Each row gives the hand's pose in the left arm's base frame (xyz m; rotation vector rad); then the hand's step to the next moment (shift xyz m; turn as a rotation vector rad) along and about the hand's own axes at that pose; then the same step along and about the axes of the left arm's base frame.
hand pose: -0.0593 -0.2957 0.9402 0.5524 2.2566 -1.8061
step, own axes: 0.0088 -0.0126 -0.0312 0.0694 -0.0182 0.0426
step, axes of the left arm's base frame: -0.0107 0.0294 0.0152 -0.0738 -0.0333 -0.0200
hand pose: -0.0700 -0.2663 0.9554 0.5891 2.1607 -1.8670
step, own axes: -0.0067 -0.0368 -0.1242 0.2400 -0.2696 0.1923
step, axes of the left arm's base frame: 0.0009 0.1169 0.0561 -0.3501 -0.1819 0.1075
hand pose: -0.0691 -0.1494 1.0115 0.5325 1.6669 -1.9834
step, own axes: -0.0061 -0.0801 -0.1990 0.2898 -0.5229 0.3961
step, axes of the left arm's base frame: -0.0461 0.2072 0.0317 -0.5377 -0.3547 0.3153
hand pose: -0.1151 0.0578 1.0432 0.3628 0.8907 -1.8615
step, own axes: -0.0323 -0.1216 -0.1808 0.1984 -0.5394 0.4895
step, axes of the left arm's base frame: -0.1170 0.1788 -0.0536 -0.4977 -0.3576 0.4408
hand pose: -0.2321 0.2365 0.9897 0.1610 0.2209 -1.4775
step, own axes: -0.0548 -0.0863 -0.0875 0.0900 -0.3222 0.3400
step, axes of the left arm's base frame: -0.0945 0.0665 -0.0690 -0.2972 -0.1976 0.3164
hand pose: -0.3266 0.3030 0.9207 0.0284 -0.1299 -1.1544
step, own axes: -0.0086 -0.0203 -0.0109 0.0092 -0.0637 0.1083
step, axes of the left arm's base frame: -0.0206 -0.0009 -0.0134 -0.0670 -0.0294 0.1026
